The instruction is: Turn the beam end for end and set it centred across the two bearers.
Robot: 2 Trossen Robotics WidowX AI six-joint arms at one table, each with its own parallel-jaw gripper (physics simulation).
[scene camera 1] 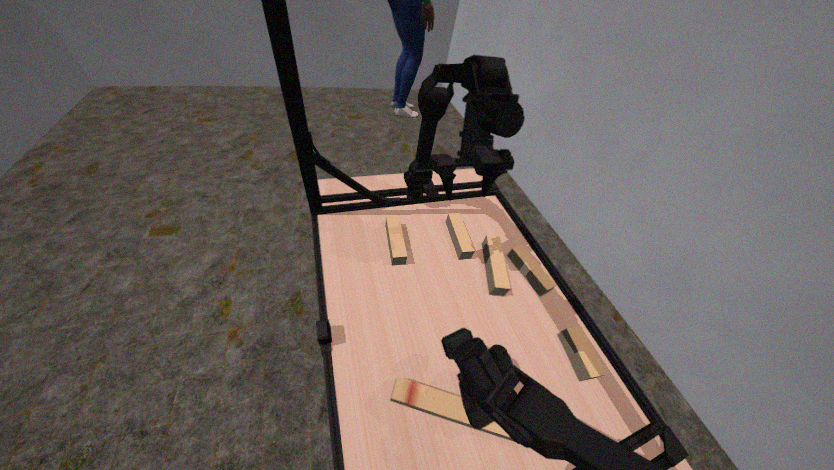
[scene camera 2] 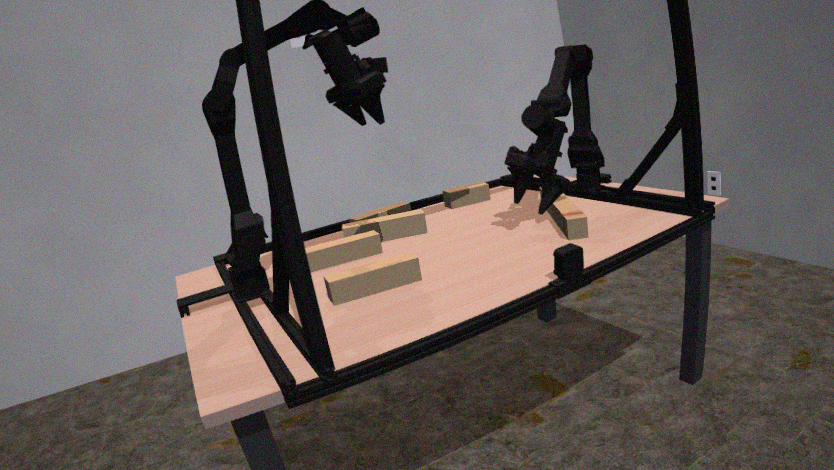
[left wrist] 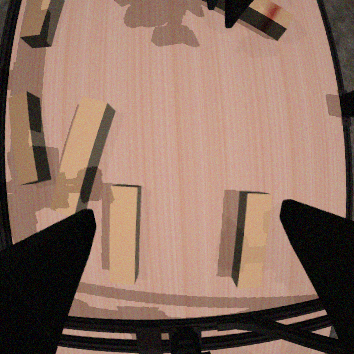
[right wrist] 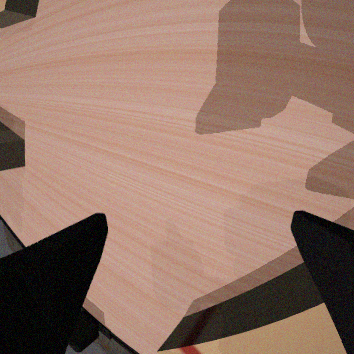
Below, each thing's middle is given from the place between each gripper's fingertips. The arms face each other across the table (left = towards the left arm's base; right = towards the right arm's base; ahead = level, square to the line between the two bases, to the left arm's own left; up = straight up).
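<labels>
The beam (scene camera 1: 405,392) sits 390 mm to the right of my left hand, and it's 90 mm behind that hand and 260 mm below it.
As for my right hand, it's 2 cm above the beam and 10 cm to the left of it.
</labels>
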